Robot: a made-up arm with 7 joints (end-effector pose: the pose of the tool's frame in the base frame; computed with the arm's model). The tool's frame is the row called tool. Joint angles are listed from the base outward.
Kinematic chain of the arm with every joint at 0, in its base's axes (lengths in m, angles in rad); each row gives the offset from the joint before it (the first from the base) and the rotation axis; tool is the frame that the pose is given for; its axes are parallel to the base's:
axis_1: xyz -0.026 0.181 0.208 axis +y
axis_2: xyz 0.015 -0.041 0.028 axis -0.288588 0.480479 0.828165
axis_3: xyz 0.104 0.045 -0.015 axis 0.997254 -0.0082 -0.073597
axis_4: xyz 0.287 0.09 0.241 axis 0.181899 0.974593 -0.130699
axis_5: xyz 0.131 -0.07 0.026 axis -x
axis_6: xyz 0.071 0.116 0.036 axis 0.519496 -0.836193 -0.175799
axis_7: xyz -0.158 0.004 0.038 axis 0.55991 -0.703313 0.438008
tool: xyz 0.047 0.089 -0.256
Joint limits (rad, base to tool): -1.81..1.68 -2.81..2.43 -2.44..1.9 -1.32..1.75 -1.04..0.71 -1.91..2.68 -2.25..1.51
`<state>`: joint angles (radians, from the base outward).
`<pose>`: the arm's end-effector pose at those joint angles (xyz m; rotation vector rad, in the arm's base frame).
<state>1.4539 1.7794 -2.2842 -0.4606 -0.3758 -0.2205 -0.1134</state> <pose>-0.5236 0.1424 0.2836 0.0697 -0.7798 2.6340</pose>
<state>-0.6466 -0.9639 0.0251 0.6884 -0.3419 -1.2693 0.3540</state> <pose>-0.1336 -0.0558 0.7294 0.8011 0.0930 0.3223</pose>
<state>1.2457 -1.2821 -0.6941 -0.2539 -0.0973 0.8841 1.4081</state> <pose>0.6852 0.0430 -0.1477 -0.1824 -1.0366 0.5374</pose>
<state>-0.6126 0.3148 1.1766 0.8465 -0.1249 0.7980 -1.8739</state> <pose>0.0212 0.2038 0.6166 0.0764 1.5755 0.3985</pose>
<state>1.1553 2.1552 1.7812 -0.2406 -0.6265 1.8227 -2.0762</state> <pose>-0.2757 0.8159 -0.0669 0.0716 -2.0834 1.1483</pose>
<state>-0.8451 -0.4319 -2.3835 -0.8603 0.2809 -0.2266 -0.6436</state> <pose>0.3280 0.1014 0.5474 2.7661 0.4875 1.3653</pose>
